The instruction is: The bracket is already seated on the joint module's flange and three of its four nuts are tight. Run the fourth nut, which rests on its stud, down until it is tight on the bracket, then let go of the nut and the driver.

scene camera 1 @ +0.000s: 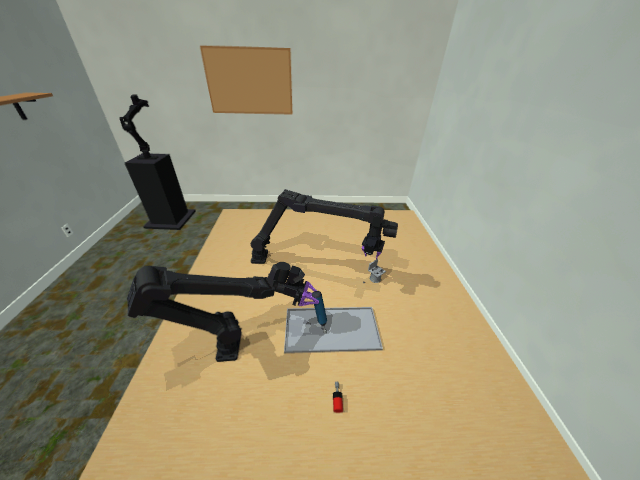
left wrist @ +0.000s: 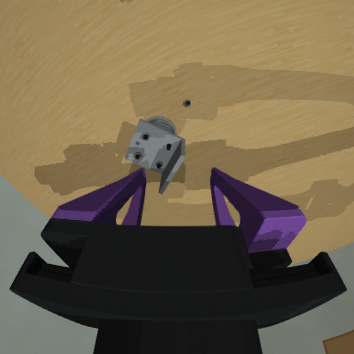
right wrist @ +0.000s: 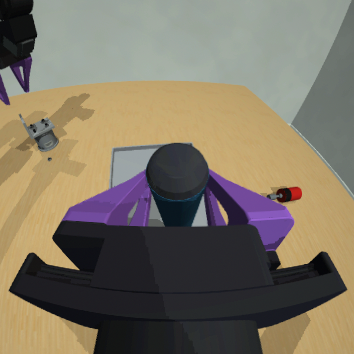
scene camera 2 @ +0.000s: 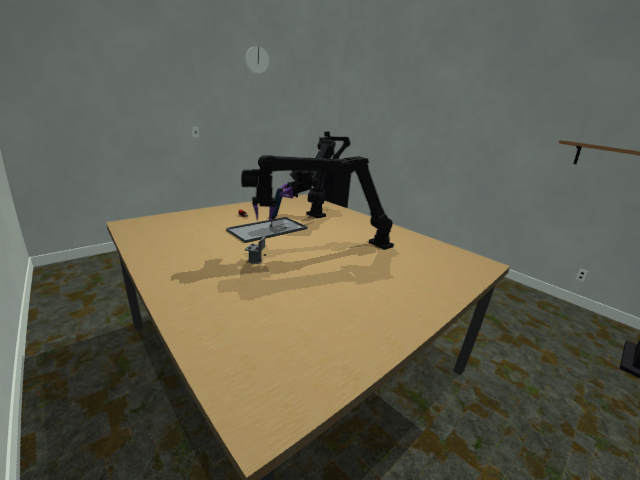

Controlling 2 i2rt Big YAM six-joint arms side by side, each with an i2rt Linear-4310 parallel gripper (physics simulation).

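Places are measured from the left arm's base along level axes (x ahead, y left, z up), in metres.
Pixels of known places: left gripper, fingertip midpoint: (scene camera 1: 371,257) (left wrist: 177,174) (right wrist: 17,97) (scene camera 2: 263,220); right gripper, fingertip midpoint: (scene camera 1: 319,298) (right wrist: 177,174) (scene camera 2: 278,194); left arm's base at its link origin: (scene camera 1: 259,257) (scene camera 2: 380,244); right arm's base at its link origin: (scene camera 1: 229,347) (scene camera 2: 316,215).
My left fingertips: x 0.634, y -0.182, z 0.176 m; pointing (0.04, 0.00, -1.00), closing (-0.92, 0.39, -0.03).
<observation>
For each thing: its top centre in the pictures, then the offset to it from my left fingertips.
- joint module at its top centre: (right wrist: 37,123) (scene camera 2: 255,245) (scene camera 1: 377,269) dx +0.052, dy +0.020, dz -0.102 m
- small dark nut at its top centre: (left wrist: 187,102) (right wrist: 48,158) (scene camera 1: 364,281) dx -0.016, dy -0.011, dz -0.171 m
- blue driver at its top centre: (right wrist: 193,131) (scene camera 1: 322,295) dx -0.258, dy -0.316, dz +0.064 m
- grey tray at its top centre: (right wrist: 164,214) (scene camera 1: 331,327) (scene camera 2: 267,227) dx -0.205, dy -0.310, dz -0.160 m
- red-handled tool at its top centre: (right wrist: 287,190) (scene camera 1: 337,394) (scene camera 2: 243,211) dx -0.193, dy -0.600, dz -0.142 m
The grey bracket (scene camera 1: 377,269) (left wrist: 154,148) (right wrist: 41,127) sits on the joint module (scene camera 1: 376,277) (scene camera 2: 254,256) (right wrist: 48,142). Four dark spots show on its plate; I cannot tell which are nuts and which bare studs. A small dark nut (left wrist: 187,103) (right wrist: 49,159) (scene camera 1: 363,282) lies on the table beside the module. My left gripper (scene camera 1: 371,254) (scene camera 2: 264,219) (left wrist: 177,174) is open and empty above the bracket, its fingers well apart. My right gripper (right wrist: 177,174) is shut on the blue driver (scene camera 1: 320,310) (right wrist: 177,207), which leans with its tip down over the tray.
The grey tray (scene camera 1: 361,341) (scene camera 2: 242,232) (right wrist: 125,165) lies under the blue driver, with small pieces near the driver's tip. A red-handled tool (scene camera 1: 337,401) (scene camera 2: 241,212) (right wrist: 290,194) lies on the table beyond the tray from the module.
</observation>
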